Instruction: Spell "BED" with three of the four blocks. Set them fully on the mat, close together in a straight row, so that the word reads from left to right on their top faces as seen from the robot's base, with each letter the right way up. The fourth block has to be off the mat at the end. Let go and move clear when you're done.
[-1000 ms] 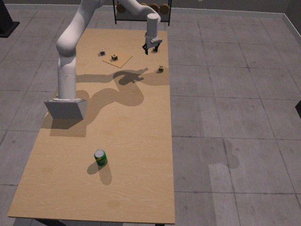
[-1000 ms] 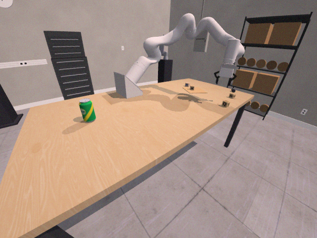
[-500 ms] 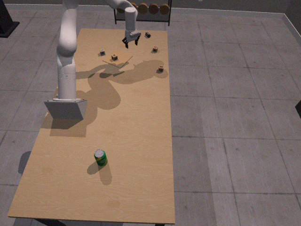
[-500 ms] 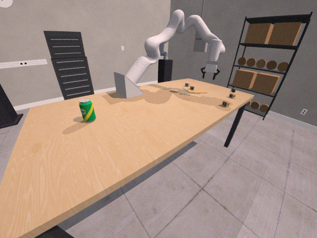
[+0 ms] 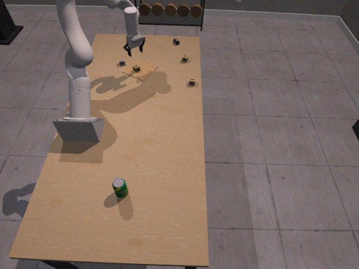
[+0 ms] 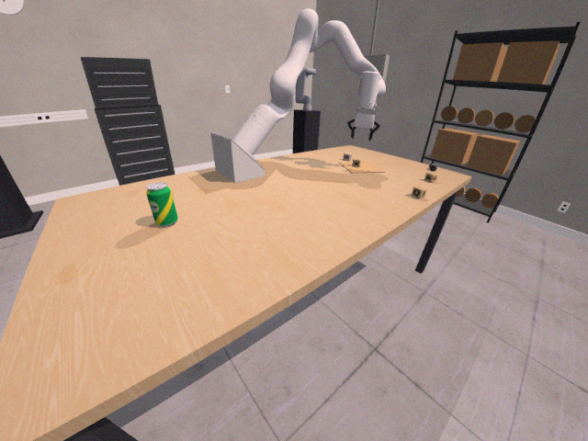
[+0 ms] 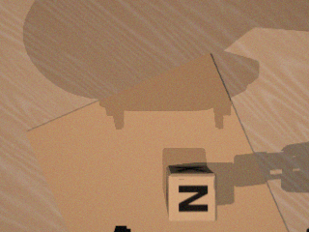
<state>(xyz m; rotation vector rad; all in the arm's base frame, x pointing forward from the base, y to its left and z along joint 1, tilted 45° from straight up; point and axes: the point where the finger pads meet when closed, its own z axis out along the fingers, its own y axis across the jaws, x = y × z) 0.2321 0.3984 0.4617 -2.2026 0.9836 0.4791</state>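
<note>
Right now my hand is 160 mm above the tan mat, 20 mm to the right of it and 20 mm short of it. Round my hand: green can 1000 mm to the right, 100 mm below, 90 mm ahead; wooden letter block 360 mm ahead, 160 mm to the left, 140 mm below; small dark object 410 mm to the left, 260 mm ahead, 150 mm below.
</note>
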